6 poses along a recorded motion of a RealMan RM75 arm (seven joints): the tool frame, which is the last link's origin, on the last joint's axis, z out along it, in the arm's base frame.
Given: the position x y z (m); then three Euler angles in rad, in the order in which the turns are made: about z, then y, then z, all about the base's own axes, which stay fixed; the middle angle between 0 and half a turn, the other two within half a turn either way.
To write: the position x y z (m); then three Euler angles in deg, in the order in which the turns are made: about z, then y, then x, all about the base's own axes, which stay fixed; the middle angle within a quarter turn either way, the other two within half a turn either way. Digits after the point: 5 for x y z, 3 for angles.
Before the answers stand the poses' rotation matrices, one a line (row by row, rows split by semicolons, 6 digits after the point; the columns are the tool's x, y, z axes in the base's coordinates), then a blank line. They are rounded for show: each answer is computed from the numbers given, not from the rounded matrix.
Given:
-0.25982 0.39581 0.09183 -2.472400 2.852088 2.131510
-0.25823 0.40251 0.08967 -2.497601 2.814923 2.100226
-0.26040 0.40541 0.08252 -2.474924 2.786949 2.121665
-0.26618 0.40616 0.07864 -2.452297 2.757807 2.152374
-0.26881 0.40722 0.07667 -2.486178 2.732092 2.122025
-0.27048 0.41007 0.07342 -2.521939 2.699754 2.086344
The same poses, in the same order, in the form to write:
0.125624 0.980393 -0.151814; 0.966481 -0.086404 0.241764; 0.223907 -0.177097 -0.958385
0.135670 0.977409 -0.162063; 0.956943 -0.086907 0.276959; 0.256618 -0.192660 -0.947116
0.141140 0.973161 -0.181763; 0.951632 -0.082753 0.295887; 0.272904 -0.214733 -0.937770
0.138349 0.968788 -0.205692; 0.947295 -0.068850 0.312875; 0.288948 -0.238137 -0.927254
0.138328 0.968185 -0.208526; 0.938738 -0.061069 0.339178; 0.315652 -0.242668 -0.917320
0.142461 0.967090 -0.210813; 0.926569 -0.055396 0.372024; 0.348102 -0.248331 -0.903967

-0.25982 0.39581 0.09183 -82.698 -8.732 -165.842
-0.25823 0.40251 0.08967 -82.097 -9.327 -163.700
-0.26040 0.40541 0.08252 -81.748 -10.472 -162.488
-0.26618 0.40616 0.07864 -81.873 -11.870 -161.354
-0.26881 0.40722 0.07667 -81.869 -12.036 -159.708
-0.27048 0.41007 0.07342 -81.620 -12.170 -157.631

